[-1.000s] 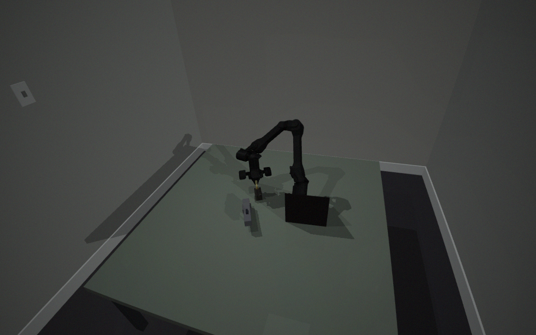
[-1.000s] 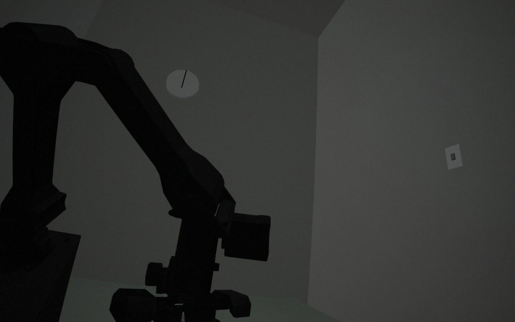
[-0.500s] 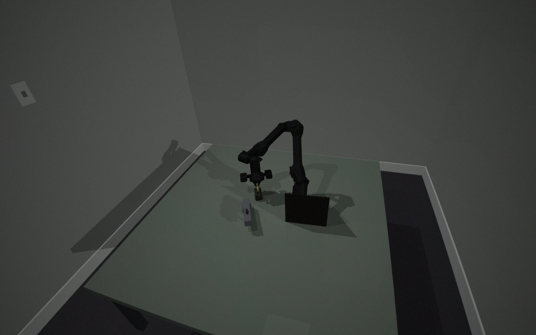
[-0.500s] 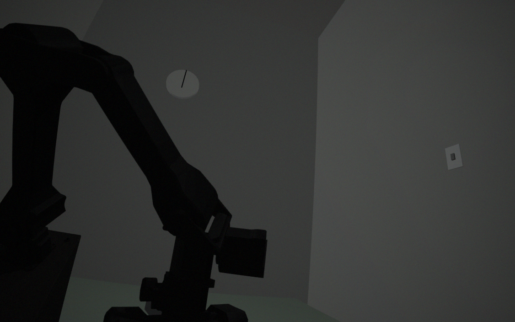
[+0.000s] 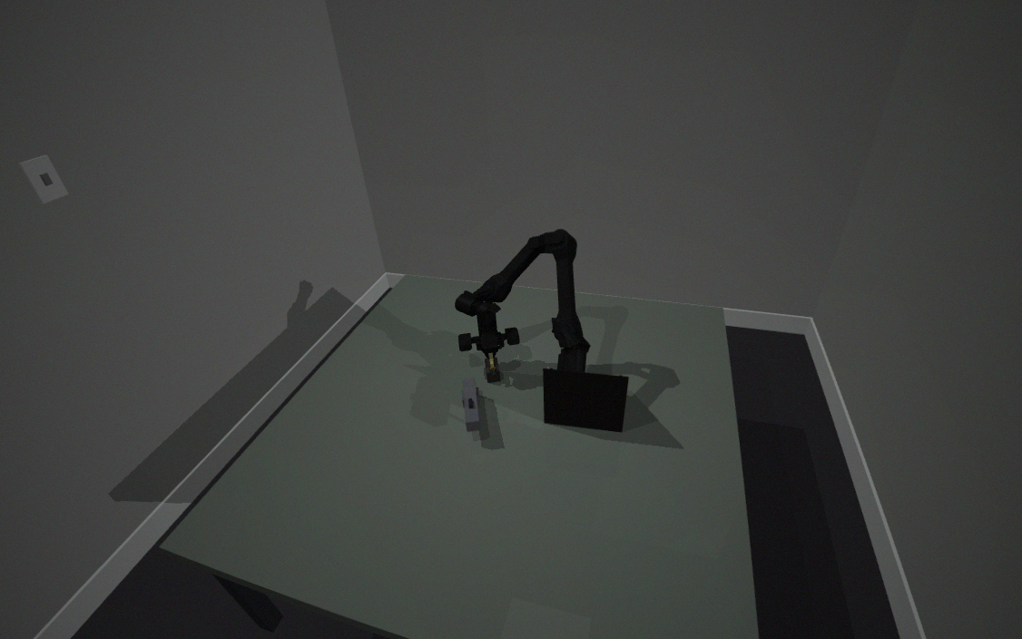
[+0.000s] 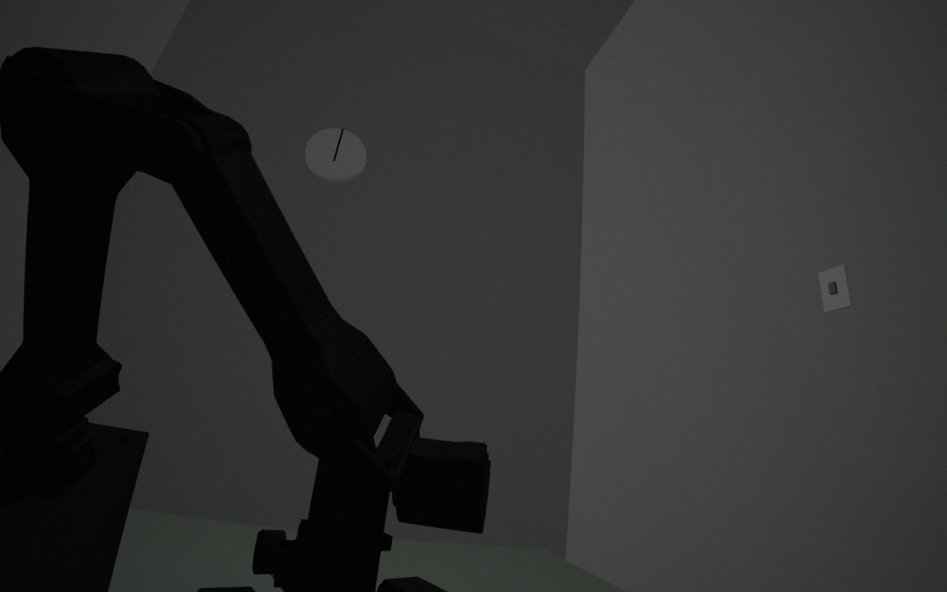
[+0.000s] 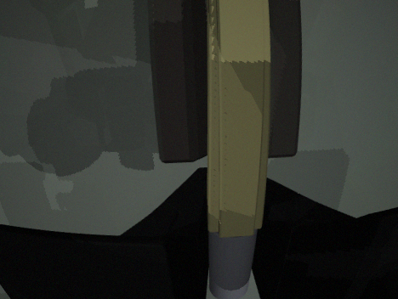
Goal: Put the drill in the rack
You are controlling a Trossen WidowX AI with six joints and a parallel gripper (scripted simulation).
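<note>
Right now the drill is 4 cm above my gripper tip, 3 cm to the left of it and 2 cm behind it. The rest, counted from my gripper tip: dark key: 26 cm to the left, 5 cm behind, 3 cm above; then grey block: 23 cm to the left, 4 cm behind, 3 cm above; then dark rack: 5 cm to the left, 2 cm behind.
</note>
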